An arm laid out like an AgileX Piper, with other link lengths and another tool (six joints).
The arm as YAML. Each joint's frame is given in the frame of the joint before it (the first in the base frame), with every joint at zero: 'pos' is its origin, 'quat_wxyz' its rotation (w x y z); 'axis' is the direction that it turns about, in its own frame. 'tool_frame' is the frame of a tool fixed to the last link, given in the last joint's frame.
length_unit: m
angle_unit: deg
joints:
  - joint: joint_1
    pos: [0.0, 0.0, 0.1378]
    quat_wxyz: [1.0, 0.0, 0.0, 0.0]
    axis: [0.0, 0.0, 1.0]
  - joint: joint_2
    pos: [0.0, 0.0, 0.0]
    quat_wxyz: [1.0, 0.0, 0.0, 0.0]
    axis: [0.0, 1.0, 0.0]
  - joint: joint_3
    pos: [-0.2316, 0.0, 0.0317]
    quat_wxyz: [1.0, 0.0, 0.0, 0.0]
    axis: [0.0, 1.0, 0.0]
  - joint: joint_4
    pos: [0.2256, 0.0, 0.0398]
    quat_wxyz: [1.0, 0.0, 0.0, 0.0]
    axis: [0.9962, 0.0, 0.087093]
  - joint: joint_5
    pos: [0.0, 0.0, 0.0]
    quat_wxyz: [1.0, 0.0, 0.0, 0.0]
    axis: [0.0, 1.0, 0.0]
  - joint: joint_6
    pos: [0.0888, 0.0, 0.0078]
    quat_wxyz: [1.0, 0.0, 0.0, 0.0]
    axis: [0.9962, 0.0, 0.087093]
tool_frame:
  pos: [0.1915, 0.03, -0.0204]
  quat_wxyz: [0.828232, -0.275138, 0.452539, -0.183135]
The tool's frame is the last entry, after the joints.
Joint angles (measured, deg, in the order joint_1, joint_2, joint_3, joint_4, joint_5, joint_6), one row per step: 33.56 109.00 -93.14 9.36 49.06 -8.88; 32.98 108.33 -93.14 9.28 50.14 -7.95; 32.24 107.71 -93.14 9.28 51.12 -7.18; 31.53 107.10 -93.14 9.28 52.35 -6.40; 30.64 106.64 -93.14 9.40 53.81 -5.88; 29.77 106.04 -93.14 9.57 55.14 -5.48; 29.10 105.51 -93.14 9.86 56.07 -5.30; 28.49 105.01 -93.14 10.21 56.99 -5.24; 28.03 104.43 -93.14 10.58 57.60 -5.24; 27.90 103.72 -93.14 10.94 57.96 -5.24; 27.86 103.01 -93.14 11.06 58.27 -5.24; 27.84 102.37 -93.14 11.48 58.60 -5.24; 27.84 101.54 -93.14 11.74 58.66 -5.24; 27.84 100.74 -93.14 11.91 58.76 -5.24; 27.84 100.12 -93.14 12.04 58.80 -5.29; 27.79 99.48 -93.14 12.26 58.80 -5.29; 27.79 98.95 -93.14 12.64 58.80 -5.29
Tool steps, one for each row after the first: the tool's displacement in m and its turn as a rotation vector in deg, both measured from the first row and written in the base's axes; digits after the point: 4 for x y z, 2 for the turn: -0.0006 -0.0048 0.0034 0.07 0.66 -1.19; -0.0003 -0.0102 0.0066 0.18 1.25 -2.44; -0.0013 -0.0159 0.0094 0.15 2.06 -3.63; -0.0029 -0.0229 0.0107 -0.06 3.16 -4.76; -0.0042 -0.0293 0.0132 -0.12 4.01 -5.79; -0.0052 -0.0335 0.0160 0.01 4.57 -6.49; -0.0067 -0.0371 0.0187 0.15 5.13 -7.04; -0.0075 -0.0392 0.0224 0.48 5.35 -7.42; -0.0086 -0.0389 0.0273 0.98 5.23 -7.49; -0.0096 -0.0390 0.0320 1.30 4.95 -7.47; -0.0114 -0.0379 0.0365 1.82 4.91 -7.43; -0.0118 -0.0368 0.0426 2.45 4.39 -7.40; -0.0122 -0.0362 0.0483 2.96 3.88 -7.36; -0.0125 -0.0357 0.0527 3.36 3.43 -7.29; -0.0125 -0.0351 0.0575 3.88 3.00 -7.32; -0.0132 -0.0336 0.0618 4.48 2.74 -7.30
